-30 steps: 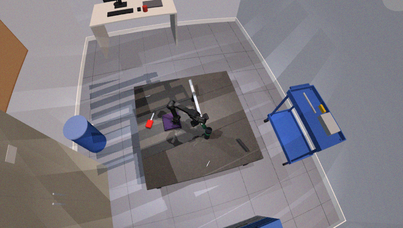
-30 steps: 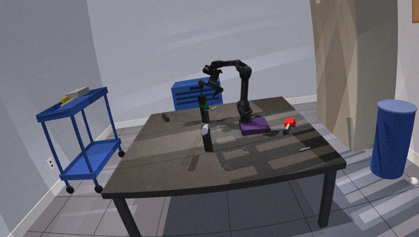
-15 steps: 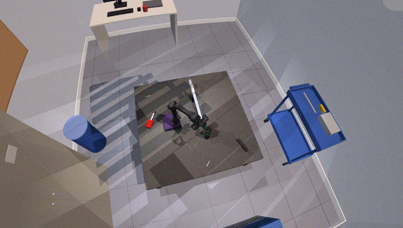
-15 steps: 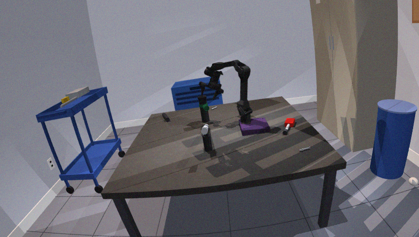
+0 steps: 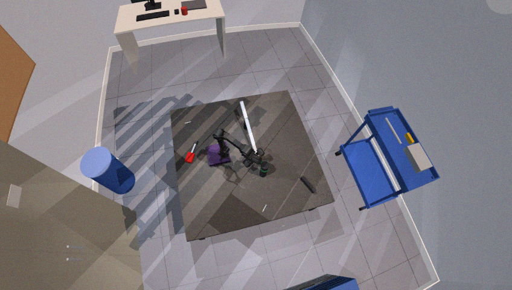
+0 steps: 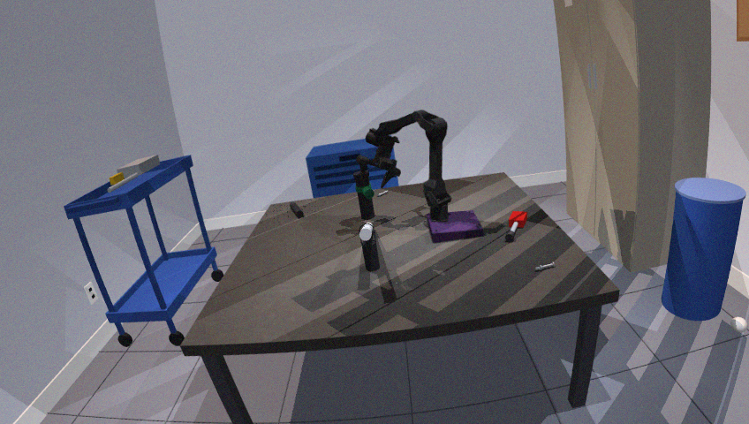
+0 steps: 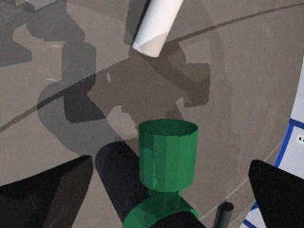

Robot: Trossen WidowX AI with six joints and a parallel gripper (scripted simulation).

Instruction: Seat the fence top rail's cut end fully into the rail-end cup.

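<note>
The green rail-end cup is 20 mm ahead of my gripper tip, 10 mm to the right of it and 30 mm below it. From my gripper tip the other things lie so: dark bar: 450 mm ahead, 210 mm to the right, 150 mm below; short loop-cap post: 60 mm behind, 420 mm to the left, 60 mm below; red-handled tool: 570 mm behind, 190 mm to the left, 150 mm below.
</note>
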